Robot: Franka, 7 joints.
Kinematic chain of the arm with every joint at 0, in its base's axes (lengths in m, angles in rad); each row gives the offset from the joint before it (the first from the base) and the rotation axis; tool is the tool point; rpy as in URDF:
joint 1: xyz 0 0 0.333 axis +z
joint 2: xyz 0 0 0 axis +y
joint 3: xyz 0 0 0.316 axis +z
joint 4: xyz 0.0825 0 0 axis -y
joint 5: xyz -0.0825 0 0.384 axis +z
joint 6: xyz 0 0 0 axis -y
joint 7: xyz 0.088 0 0 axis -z
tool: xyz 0 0 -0.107 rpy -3.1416 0 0
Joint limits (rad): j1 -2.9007..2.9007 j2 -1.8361..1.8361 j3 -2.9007..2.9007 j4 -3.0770..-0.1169 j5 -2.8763..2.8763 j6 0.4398..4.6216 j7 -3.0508..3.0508
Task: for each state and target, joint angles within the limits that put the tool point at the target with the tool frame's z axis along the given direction. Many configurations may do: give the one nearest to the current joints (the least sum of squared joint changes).
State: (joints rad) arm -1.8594 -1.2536 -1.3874 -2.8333 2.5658 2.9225 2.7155
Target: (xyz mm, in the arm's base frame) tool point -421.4 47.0 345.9 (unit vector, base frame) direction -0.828 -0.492 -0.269
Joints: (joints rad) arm -1.8407 -0.9582 -1.3469 -2.4213 2.5647 3.0920 2.7155
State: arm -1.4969 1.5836 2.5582 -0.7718 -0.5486 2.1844 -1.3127
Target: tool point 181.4 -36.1 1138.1 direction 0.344 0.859 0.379
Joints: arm -1.2120 0.6473 2.7995 -0.8560 -0.4392 2.2608 -1.3127
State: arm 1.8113 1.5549 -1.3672 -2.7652 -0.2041 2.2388 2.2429
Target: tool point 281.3 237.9 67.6 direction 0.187 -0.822 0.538
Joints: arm 2.1998 1.5809 -0.8954 -2.1743 -0.2076 1.5270 2.2429
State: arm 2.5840 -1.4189 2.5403 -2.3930 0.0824 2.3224 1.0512
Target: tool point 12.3 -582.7 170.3 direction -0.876 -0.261 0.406
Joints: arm 2.9007 -1.6358 1.8623 -1.9903 -0.6635 2.2688 1.0512
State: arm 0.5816 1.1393 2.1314 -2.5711 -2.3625 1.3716 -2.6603
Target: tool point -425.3 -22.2 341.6 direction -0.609 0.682 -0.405
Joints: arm 1.5063 0.9672 1.8907 -2.6800 -2.0854 1.4816 -2.6603
